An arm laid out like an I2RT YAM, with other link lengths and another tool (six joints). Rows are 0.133 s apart.
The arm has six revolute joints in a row. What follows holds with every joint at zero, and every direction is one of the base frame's. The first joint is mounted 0.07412 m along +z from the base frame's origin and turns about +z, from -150 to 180 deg. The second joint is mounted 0.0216 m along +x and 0.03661 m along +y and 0.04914 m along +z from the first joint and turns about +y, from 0 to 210 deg. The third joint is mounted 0.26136 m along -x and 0.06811 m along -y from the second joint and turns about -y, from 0 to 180 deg. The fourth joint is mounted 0.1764 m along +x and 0.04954 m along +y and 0.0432 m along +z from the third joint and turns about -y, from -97 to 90 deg. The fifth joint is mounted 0.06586 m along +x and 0.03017 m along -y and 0.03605 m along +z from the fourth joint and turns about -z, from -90 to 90 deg. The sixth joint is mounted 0.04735 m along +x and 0.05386 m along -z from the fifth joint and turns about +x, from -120 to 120 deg. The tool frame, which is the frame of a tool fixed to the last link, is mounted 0.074 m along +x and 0.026 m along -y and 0.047 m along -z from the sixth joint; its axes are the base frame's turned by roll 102.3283, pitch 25.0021 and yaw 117.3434 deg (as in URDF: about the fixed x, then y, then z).
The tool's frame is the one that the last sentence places.
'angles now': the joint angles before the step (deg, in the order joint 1, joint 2, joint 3, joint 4, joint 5, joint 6). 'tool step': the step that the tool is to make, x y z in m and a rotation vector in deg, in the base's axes. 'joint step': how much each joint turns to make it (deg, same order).
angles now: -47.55, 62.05, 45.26, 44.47, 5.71, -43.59
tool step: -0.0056, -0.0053, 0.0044, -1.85, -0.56, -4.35
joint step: -0.08, 1.85, -0.08, 4.03, 3.35, -2.81
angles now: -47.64, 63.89, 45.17, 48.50, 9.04, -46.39
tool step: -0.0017, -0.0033, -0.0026, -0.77, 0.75, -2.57
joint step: 0.10, 1.33, -0.96, 2.74, 1.77, -2.30
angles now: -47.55, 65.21, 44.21, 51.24, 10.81, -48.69
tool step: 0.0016, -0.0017, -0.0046, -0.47, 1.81, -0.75
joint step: 0.01, 0.80, -1.15, 1.42, -0.17, -1.84
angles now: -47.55, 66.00, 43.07, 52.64, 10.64, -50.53
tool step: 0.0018, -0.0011, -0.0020, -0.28, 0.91, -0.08
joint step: 0.01, 0.54, -0.45, 0.73, -0.34, -0.81
